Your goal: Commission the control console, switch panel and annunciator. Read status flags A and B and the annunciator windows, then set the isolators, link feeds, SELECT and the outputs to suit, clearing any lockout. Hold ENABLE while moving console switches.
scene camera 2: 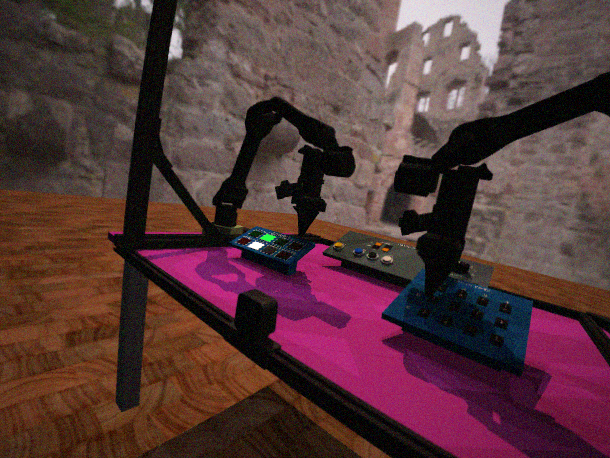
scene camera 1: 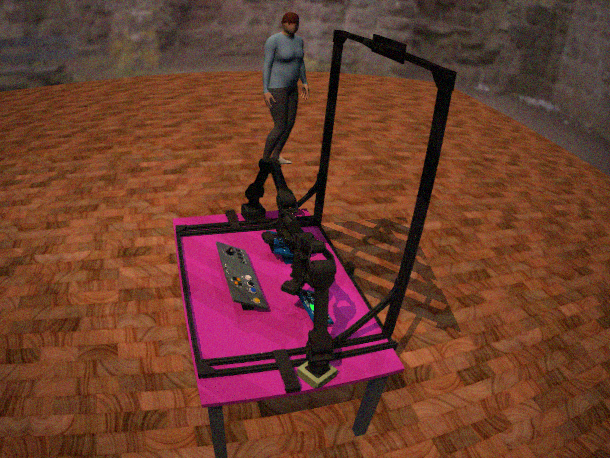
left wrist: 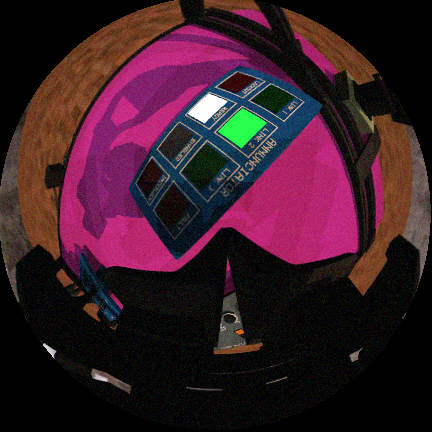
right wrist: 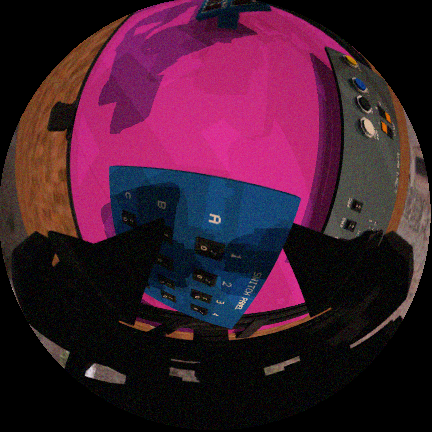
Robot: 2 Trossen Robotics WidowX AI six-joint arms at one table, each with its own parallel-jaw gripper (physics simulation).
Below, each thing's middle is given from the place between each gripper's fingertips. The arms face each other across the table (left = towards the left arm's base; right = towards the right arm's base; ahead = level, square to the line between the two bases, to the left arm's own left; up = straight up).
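My left gripper is 60 mm to the right of the LINK 2 window (left wrist: 243,125), 50 mm past it and 20 mm above it.
My right hand is 40 cm to the right of the LINK 2 window and 2 cm past it.
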